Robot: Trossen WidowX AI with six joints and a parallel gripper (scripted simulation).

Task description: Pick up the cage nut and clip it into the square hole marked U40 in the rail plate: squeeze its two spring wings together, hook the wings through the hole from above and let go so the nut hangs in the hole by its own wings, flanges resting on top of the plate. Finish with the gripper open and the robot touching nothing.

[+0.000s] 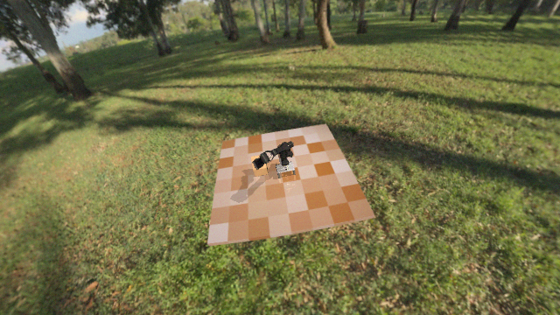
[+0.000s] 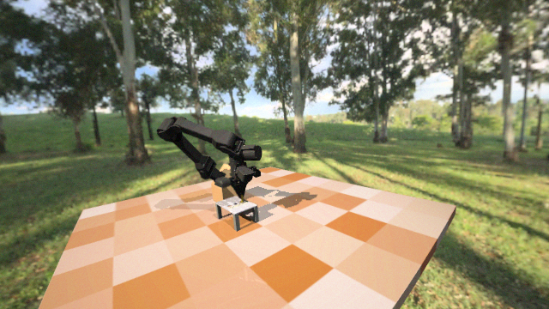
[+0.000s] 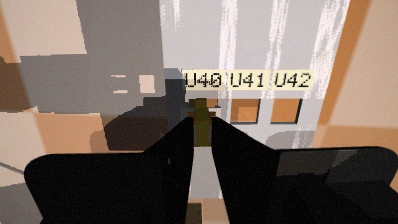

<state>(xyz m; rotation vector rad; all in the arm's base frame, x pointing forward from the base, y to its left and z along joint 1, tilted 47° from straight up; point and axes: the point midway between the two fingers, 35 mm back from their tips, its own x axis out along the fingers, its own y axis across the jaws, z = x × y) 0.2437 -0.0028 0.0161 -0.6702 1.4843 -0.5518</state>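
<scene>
Now: the cage nut 10 mm below my gripper tip.
</scene>
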